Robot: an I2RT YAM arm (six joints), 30 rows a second.
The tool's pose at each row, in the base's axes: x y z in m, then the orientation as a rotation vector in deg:
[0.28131, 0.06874, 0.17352, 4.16, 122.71, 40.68]
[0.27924, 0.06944, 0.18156, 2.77, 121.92, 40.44]
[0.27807, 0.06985, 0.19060, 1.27, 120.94, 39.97]
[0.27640, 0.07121, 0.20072, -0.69, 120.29, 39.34]
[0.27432, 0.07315, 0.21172, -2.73, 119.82, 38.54]
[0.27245, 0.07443, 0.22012, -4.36, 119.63, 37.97]
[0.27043, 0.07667, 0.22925, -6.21, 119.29, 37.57]
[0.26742, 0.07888, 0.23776, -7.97, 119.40, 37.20]
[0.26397, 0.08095, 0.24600, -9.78, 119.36, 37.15]
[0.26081, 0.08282, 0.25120, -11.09, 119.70, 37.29]
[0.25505, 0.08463, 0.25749, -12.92, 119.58, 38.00]
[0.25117, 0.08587, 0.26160, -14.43, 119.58, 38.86]
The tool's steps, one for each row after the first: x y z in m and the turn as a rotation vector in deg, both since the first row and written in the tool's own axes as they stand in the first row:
[-0.00425, 0.00511, -0.00503, -0.51, -0.50, -1.20]
[-0.00988, 0.01031, -0.00998, -0.95, -1.19, -2.61]
[-0.01568, 0.01695, -0.01539, -1.36, -1.48, -4.34]
[-0.02168, 0.02462, -0.02125, -1.64, -1.60, -6.18]
[-0.02615, 0.03035, -0.02603, -1.86, -1.50, -7.57]
[-0.03076, 0.03730, -0.03082, -2.32, -1.42, -9.08]
[-0.03432, 0.04409, -0.03607, -2.64, -0.93, -10.42]
[-0.03744, 0.05071, -0.04160, -3.25, -0.48, -11.69]
[-0.03862, 0.05555, -0.04556, -3.71, 0.23, -12.45]
[-0.03896, 0.06140, -0.05201, -4.86, 0.80, -13.41]
[-0.03909, 0.06529, -0.05629, -5.97, 1.43, -14.06]

